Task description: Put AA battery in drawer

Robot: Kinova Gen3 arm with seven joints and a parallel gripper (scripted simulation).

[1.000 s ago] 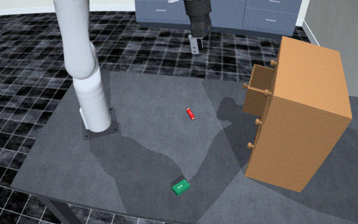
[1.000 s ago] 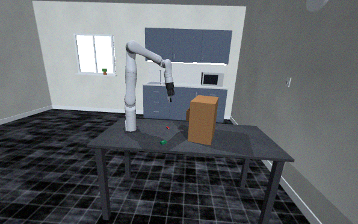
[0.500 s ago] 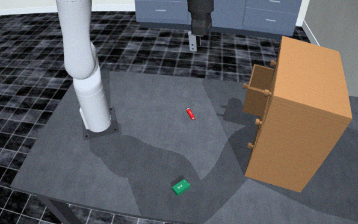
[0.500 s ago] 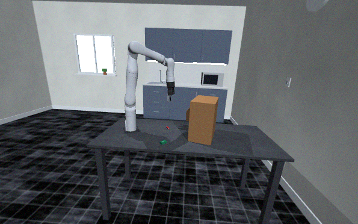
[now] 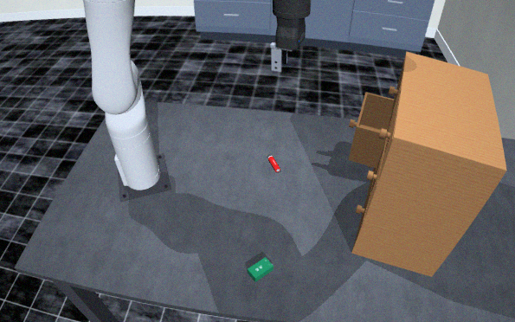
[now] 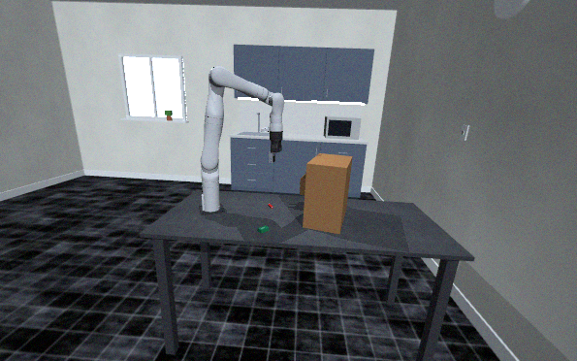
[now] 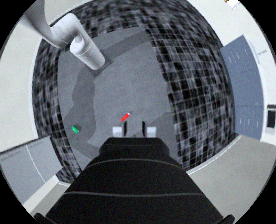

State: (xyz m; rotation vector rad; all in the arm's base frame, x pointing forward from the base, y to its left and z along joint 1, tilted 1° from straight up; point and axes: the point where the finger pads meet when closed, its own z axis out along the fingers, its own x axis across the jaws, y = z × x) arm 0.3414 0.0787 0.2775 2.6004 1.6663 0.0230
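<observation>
My hand is 270 mm above the AA battery, 50 mm to the left of it and 10 mm past it. Round my hand: small green block: 340 mm to the right, 270 mm below, 50 mm behind.
</observation>
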